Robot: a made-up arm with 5 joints. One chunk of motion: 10 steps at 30 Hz.
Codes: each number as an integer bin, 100 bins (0 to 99) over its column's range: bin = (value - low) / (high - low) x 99, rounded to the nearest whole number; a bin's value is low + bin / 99 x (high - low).
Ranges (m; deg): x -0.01..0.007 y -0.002..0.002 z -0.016..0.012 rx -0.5..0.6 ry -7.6..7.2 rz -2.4..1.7
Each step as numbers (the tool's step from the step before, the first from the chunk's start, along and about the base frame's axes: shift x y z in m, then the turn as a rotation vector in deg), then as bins.
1 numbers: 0.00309 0.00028 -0.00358 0.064 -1.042 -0.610
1 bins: 76 56 44 51 44 43
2 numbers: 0.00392 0.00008 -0.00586 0.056 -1.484 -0.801
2 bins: 81 51 36 50 41 39
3 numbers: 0.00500 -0.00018 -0.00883 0.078 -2.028 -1.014
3 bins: 87 45 25 52 37 33
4 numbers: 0.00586 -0.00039 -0.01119 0.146 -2.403 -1.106
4 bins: 92 40 17 58 35 31
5 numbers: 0.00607 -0.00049 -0.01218 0.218 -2.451 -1.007
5 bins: 94 37 14 65 34 34
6 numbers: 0.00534 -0.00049 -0.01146 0.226 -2.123 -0.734
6 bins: 89 37 16 65 37 40
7 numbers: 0.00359 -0.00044 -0.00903 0.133 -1.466 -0.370
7 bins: 79 39 25 57 41 49
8 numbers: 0.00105 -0.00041 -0.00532 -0.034 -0.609 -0.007
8 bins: 64 39 38 42 47 58
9 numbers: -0.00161 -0.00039 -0.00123 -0.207 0.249 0.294
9 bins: 49 40 52 26 53 65
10 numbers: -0.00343 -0.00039 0.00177 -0.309 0.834 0.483
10 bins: 38 40 63 17 56 70
